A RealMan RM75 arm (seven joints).
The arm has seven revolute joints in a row. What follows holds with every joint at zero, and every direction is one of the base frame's. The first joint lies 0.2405 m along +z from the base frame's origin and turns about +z. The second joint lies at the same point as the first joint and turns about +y. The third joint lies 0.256 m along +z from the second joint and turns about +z. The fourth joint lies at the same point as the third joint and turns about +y. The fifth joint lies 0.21 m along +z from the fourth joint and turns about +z. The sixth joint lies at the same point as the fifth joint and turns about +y. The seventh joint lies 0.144 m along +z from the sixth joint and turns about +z. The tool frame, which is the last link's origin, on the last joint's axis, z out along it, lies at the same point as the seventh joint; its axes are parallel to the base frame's.
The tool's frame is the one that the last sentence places.
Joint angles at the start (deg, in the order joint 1, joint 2, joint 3, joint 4, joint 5, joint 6, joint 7):
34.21, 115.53, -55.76, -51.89, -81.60, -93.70, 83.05
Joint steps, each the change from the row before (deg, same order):
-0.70, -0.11, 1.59, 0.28, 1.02, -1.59, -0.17
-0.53, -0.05, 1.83, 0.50, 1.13, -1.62, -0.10
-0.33, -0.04, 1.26, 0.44, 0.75, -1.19, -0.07
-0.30, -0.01, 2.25, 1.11, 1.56, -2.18, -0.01
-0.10, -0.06, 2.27, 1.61, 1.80, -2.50, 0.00
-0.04, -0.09, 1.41, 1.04, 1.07, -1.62, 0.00
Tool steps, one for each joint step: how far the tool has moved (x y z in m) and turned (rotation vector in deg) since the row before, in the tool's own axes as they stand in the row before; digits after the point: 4 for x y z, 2 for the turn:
-0.0021, 0.0014, -0.0089, 0.49, -1.82, 0.14
-0.0029, 0.0010, -0.0086, 0.58, -2.15, 0.19
-0.0020, 0.0009, -0.0058, 0.32, -1.48, 0.14
-0.0041, 0.0016, -0.0088, 0.38, -3.02, 0.38
-0.0044, 0.0021, -0.0083, 0.08, -3.43, 0.49
-0.0031, 0.0014, -0.0052, -0.02, -2.09, 0.20

